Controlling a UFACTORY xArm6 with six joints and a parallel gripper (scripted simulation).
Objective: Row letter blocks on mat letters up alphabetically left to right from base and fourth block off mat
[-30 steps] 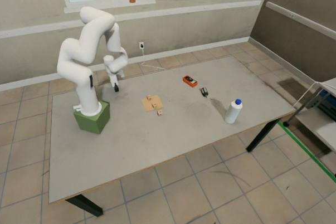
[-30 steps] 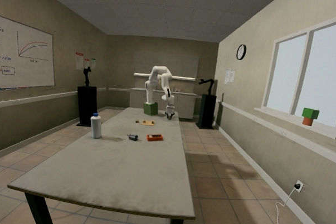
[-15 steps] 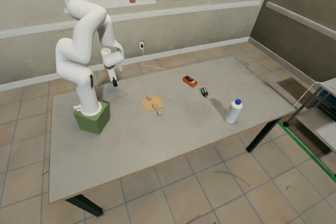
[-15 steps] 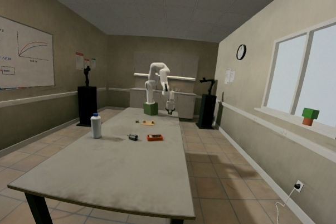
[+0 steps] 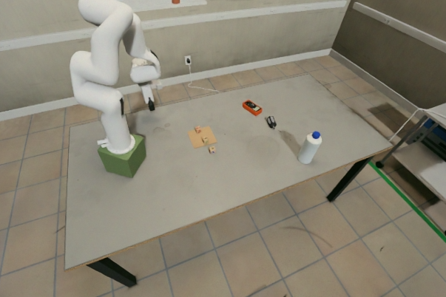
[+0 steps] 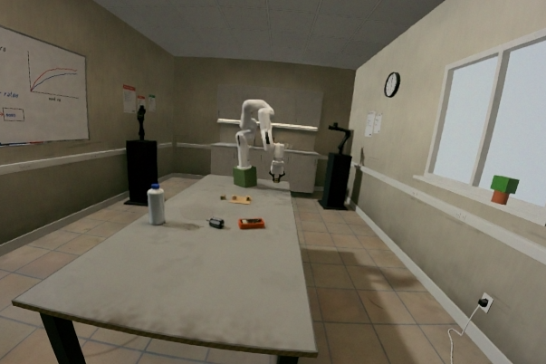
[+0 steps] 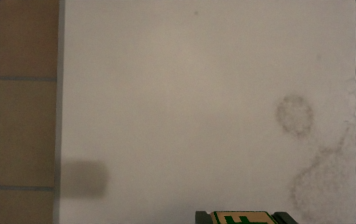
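The tan mat lies 25 cm to the right of my hand, 21 cm ahead of it and 12 cm below it. Also, from my hand: white bottle: 66 cm ahead, 65 cm to the right, 2 cm below; orange meter: 61 cm ahead, 16 cm to the right, 10 cm below; small black object: 64 cm ahead, 35 cm to the right, 10 cm below.
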